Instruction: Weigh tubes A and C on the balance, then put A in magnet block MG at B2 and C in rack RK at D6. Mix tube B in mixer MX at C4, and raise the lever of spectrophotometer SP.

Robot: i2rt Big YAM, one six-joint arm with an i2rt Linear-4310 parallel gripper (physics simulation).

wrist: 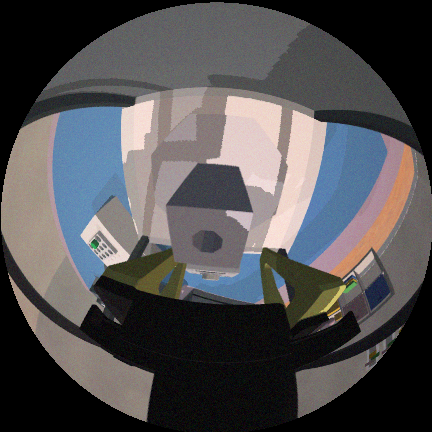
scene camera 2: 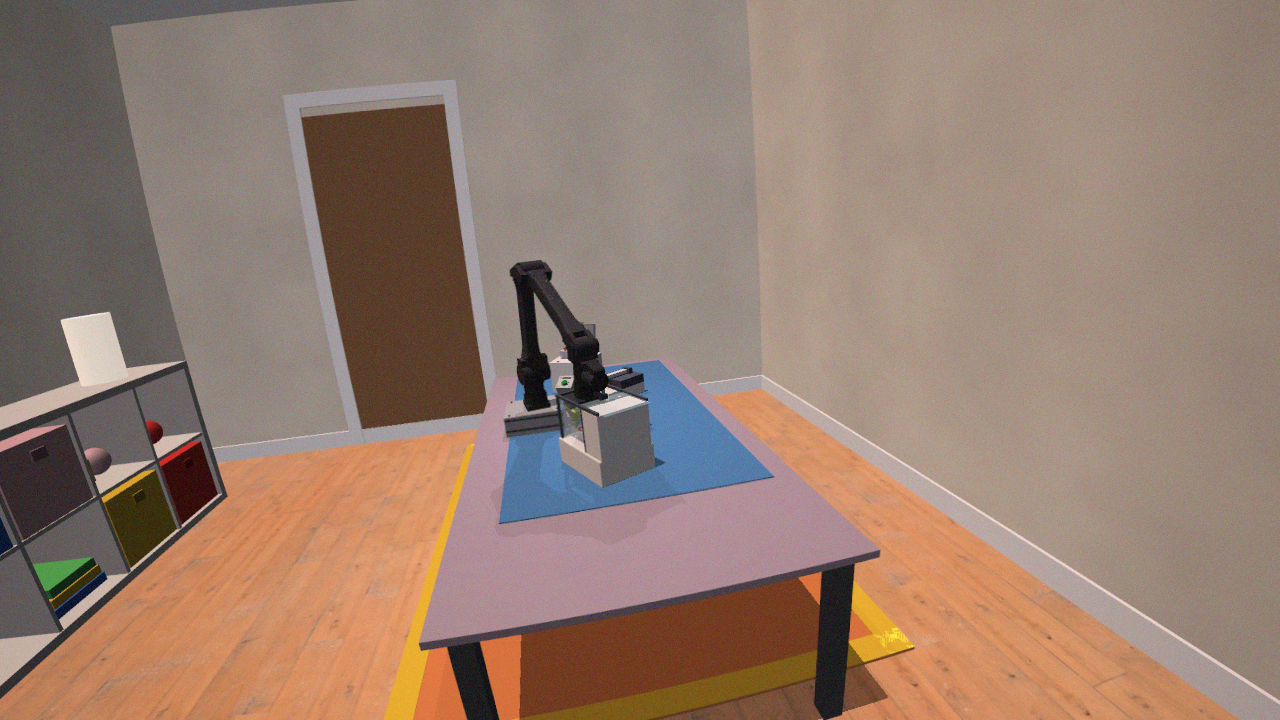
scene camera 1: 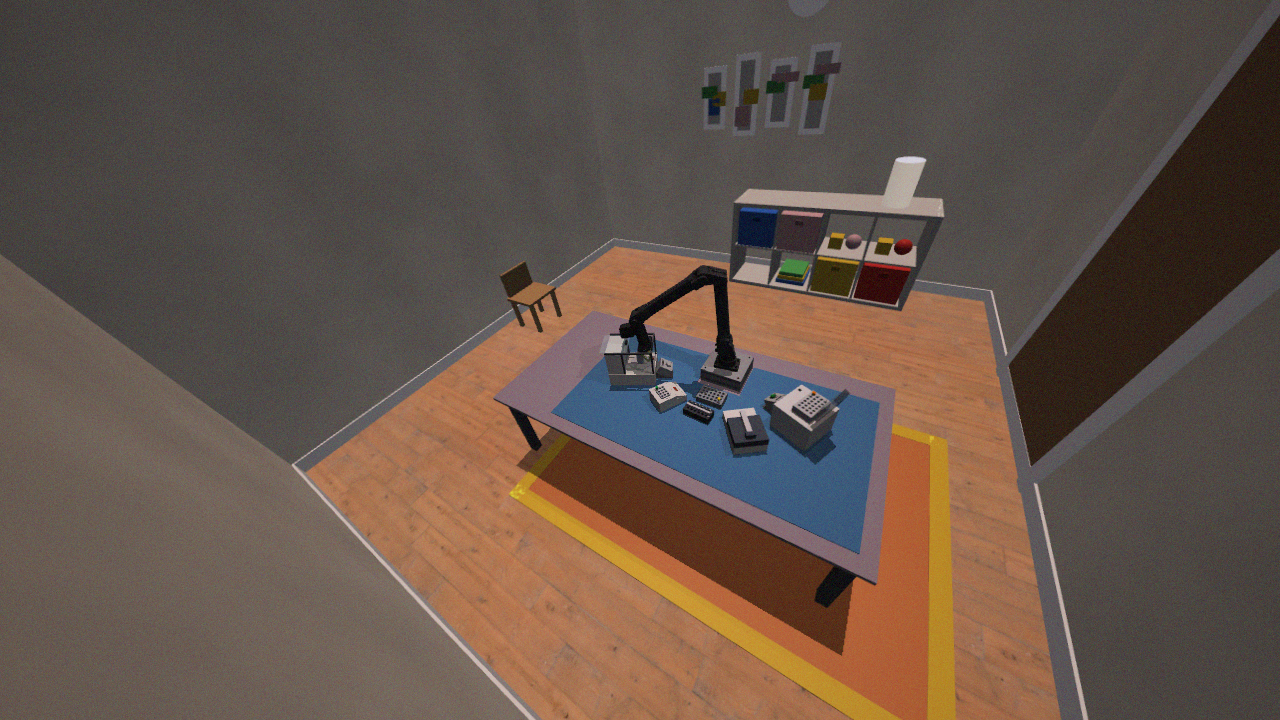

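Seen in the pictures: gripper, fingertip midpoint: (scene camera 1: 649,357); arm's base at its link origin: (scene camera 2: 536,405) (scene camera 1: 726,364).
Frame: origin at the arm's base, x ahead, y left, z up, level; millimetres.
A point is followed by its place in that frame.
Observation:
The balance (scene camera 1: 631,378) @(z -19, x 213, y -446 mm) (scene camera 2: 623,438) @(z 52, x 150, y -587 mm) is a white housing with a dark-framed clear shield. My gripper (scene camera 1: 643,355) @(z 36, x 91, y -386 mm) (wrist: 224,251) @(z 36, x 91, y -386 mm) is lowered inside the shield, its olive fingers open and empty. In the wrist view, a grey block (wrist: 209,220) @(z 79, x 118, y -440 mm) with a dark round recess lies just ahead of the fingertips. No tube shows between the fingers. In scene camera 1, a grey holed block (scene camera 1: 711,395) @(z -36, x 200, y -31 mm) and a dark slotted rack (scene camera 1: 698,411) @(z -36, x 314, y -65 mm) lie mid-table. A large white device (scene camera 1: 803,420) @(z 67, x 323, y 365 mm) has a grid of holes and a raised arm. Tubes A, B and C cannot be made out.
A white keypad device (scene camera 1: 666,394) (wrist: 104,240) stands beside the balance. A low black-topped device (scene camera 1: 744,431) @(z 25, x 410, y 162 mm) stands farther along the blue mat (scene camera 1: 796,483) @(z -69, x 526, y 377 mm) (scene camera 2: 716,456) @(z -69, x 430, y -587 mm). The arm's base (scene camera 1: 726,370) @(z 2, x 49, y 8 mm) (scene camera 2: 529,419) @(z -15, x -44, y -99 mm) is at the table's back edge. The shield's frame surrounds the gripper.

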